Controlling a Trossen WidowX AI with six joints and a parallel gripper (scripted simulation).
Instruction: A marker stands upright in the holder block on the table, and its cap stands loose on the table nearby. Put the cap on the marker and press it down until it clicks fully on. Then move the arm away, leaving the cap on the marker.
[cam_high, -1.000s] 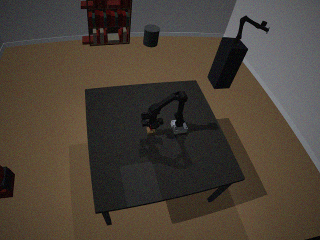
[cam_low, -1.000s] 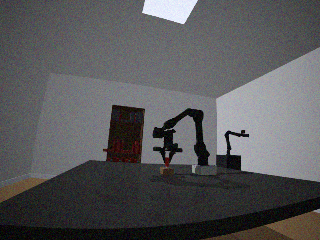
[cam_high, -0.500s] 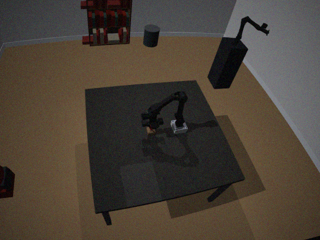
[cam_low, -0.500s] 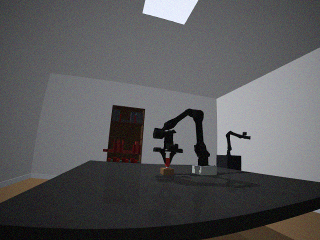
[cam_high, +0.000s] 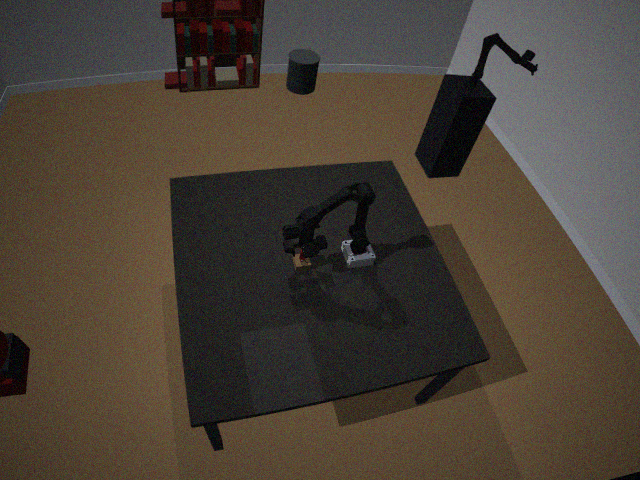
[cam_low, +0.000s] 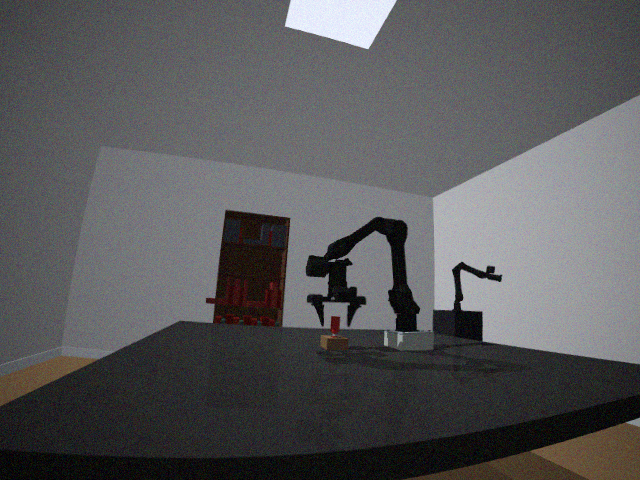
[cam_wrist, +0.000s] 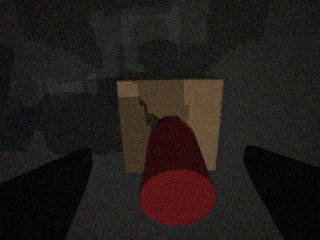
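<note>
My gripper tip is now 1 cm below the red cap. Round my gripper tip: holder block (5 cm below).
</note>
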